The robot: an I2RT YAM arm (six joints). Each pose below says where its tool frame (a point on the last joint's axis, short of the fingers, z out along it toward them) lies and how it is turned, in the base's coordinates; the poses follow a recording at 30 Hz.
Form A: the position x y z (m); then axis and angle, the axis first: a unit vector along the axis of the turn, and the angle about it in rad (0 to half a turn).
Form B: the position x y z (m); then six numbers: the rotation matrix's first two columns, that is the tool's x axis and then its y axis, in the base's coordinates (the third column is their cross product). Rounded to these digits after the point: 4 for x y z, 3 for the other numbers.
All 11 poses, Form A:
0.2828, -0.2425, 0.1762, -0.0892, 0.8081, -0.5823, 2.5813
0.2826, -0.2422, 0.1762, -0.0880, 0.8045, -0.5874, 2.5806
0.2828, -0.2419, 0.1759, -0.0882, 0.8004, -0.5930, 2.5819
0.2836, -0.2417, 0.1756, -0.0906, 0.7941, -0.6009, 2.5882
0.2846, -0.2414, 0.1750, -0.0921, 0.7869, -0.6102, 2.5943
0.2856, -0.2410, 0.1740, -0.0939, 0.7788, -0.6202, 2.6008
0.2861, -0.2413, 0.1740, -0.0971, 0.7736, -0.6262, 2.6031
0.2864, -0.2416, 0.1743, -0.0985, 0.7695, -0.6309, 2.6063
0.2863, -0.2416, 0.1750, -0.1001, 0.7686, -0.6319, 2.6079
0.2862, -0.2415, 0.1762, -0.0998, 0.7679, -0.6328, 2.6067
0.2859, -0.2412, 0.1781, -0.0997, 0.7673, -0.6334, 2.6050
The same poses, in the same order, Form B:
0.2828, -0.2425, 0.1762, -0.832, -0.443, -0.334, 0.176, 0.359, -0.917
0.2826, -0.2422, 0.1762, -0.832, -0.443, -0.333, 0.182, 0.349, -0.920
0.2828, -0.2419, 0.1759, -0.833, -0.445, -0.328, 0.184, 0.336, -0.924
0.2836, -0.2417, 0.1756, -0.836, -0.449, -0.317, 0.183, 0.316, -0.931
0.2846, -0.2414, 0.1750, -0.838, -0.452, -0.305, 0.183, 0.294, -0.938
0.2856, -0.2410, 0.1740, -0.841, -0.455, -0.293, 0.183, 0.269, -0.945
0.2861, -0.2413, 0.1740, -0.841, -0.461, -0.284, 0.182, 0.254, -0.950
0.2864, -0.2416, 0.1743, -0.842, -0.463, -0.277, 0.181, 0.241, -0.953
0.2863, -0.2416, 0.1750, -0.842, -0.465, -0.273, 0.178, 0.238, -0.955
0.2862, -0.2415, 0.1762, -0.842, -0.465, -0.274, 0.180, 0.237, -0.955
0.2859, -0.2412, 0.1781, -0.841, -0.466, -0.275, 0.182, 0.235, -0.955

